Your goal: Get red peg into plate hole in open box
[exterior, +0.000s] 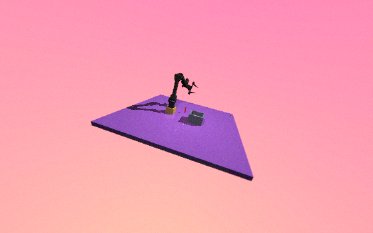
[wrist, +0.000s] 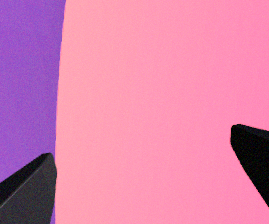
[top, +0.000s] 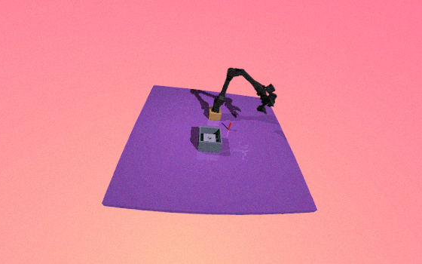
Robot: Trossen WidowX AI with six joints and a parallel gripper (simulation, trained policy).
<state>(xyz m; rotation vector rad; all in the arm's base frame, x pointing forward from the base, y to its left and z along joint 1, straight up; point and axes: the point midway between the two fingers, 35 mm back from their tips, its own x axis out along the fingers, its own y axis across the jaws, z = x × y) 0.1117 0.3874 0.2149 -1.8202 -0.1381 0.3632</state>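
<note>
Now: the red peg 1 cm behind my gripper tip, 25 cm to the right of it and 24 cm below it. Also, from my gripper tip: grey box: 20 cm ahead, 39 cm to the right, 25 cm below; then plate: 20 cm ahead, 39 cm to the right, 23 cm below.
</note>
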